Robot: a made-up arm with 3 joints. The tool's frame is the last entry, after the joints.
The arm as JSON. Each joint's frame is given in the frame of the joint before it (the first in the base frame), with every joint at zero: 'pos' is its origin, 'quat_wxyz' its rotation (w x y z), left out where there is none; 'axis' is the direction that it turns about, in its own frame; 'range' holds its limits. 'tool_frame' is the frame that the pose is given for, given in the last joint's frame.
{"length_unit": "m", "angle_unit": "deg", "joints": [
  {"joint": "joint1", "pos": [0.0, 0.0, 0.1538], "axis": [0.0, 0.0, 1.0], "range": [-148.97, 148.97]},
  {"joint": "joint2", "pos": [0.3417, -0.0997, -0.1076], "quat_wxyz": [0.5, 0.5, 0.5, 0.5], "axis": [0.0, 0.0, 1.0], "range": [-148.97, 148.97]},
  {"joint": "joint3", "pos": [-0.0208, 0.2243, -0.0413], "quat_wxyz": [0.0, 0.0, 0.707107, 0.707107], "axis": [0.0, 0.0, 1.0], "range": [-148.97, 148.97]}
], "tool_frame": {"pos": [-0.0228, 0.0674, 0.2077], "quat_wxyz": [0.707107, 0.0, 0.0, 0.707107]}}
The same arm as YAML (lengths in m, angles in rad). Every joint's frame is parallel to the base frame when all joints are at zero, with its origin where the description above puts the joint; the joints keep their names.
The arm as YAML. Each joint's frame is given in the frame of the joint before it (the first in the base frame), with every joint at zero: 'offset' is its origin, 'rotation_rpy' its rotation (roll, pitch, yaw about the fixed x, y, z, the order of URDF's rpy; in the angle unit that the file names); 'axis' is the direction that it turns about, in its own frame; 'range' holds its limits. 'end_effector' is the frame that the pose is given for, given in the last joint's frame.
length_unit: m
angle_unit: rad
chain:
  - id: joint1
    offset: [0.0, 0.0, 0.1538]
    rotation_rpy: [0.0, 0.0, 0.0]
    axis: [0.0, 0.0, 1.0]
    range: [-2.6, 2.6]
  - id: joint2
    offset: [0.3417, -0.0997, -0.1076]
    rotation_rpy: [0.0, 0.0, 0.0]
    axis: [1.0, 0.0, 0.0]
    range: [-2.6, 2.6]
  - id: joint3
    offset: [-0.0413, -0.0208, 0.2243]
    rotation_rpy: [0.0, 0.0, 0.0]
    axis: [0.0, 0.0, 1.0]
    range: [-2.6, 2.6]
end_effector:
  offset: [0.0674, 0.0228, 0.2077]
  rotation_rpy: [0.0, 0.0, 0.0]

